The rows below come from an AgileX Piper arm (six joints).
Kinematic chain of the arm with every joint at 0, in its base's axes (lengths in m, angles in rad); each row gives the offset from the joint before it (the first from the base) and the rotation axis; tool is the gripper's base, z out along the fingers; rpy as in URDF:
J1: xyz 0 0 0.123 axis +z
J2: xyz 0 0 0 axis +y
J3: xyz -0.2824 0 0.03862 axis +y
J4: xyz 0.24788 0 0.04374 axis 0.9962 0 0.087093
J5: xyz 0 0 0 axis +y
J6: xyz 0.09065 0 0.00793 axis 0.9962 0 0.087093
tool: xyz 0 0 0 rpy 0 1.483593 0
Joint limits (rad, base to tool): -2.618..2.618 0..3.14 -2.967..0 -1.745..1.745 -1.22..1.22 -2.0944..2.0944
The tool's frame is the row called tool.
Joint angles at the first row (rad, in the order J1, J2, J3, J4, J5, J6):
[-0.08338, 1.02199, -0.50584, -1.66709, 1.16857, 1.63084]
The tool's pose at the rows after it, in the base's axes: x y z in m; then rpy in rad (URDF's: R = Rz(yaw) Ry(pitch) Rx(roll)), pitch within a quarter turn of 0, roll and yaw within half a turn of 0:
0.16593 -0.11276 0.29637 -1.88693 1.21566 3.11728
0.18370 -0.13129 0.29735 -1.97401 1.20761 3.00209
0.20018 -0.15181 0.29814 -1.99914 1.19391 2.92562
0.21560 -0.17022 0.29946 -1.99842 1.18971 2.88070
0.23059 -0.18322 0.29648 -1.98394 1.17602 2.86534
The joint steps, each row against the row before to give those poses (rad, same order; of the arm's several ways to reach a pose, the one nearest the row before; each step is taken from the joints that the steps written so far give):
[-0.09597, 0.08195, -0.07326, 0.00002, -0.05293, 0.03605]
[-0.08407, 0.09371, -0.07820, -0.00002, -0.05748, 0.01000]
[-0.06923, 0.09793, -0.08426, -0.00099, -0.01780, 0.00082]
[-0.04761, 0.08769, -0.08368, -0.00159, -0.00146, 0.00001]
[-0.02150, 0.07924, -0.06534, -0.00298, 0.00976, 0.00000]

